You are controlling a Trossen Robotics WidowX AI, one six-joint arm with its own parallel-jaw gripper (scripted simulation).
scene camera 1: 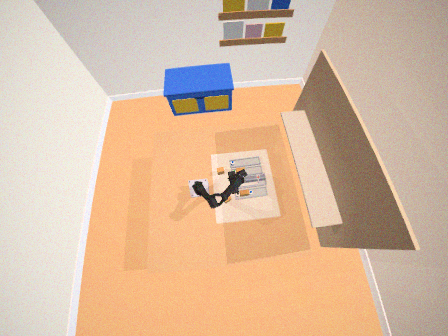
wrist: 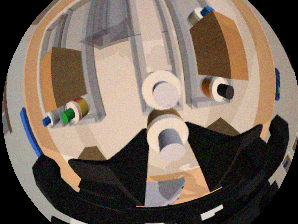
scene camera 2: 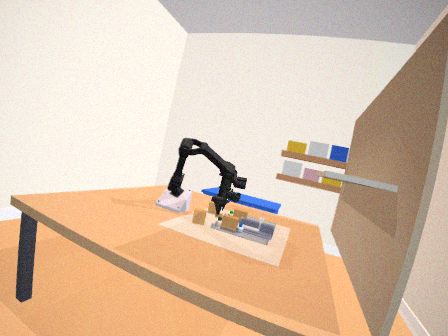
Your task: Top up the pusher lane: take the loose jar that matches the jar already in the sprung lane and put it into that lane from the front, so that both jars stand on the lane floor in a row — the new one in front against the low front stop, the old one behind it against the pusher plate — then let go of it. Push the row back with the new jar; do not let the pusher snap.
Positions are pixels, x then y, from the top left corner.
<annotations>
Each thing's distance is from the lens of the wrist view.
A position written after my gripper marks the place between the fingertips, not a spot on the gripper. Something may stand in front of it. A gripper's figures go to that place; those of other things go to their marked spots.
my gripper [wrist: 166,129]: 0.10 m
white-lidded jar [wrist: 167,132]: 0.08 m
white-lidded jar [wrist: 161,90]: 0.07 m
</annotations>
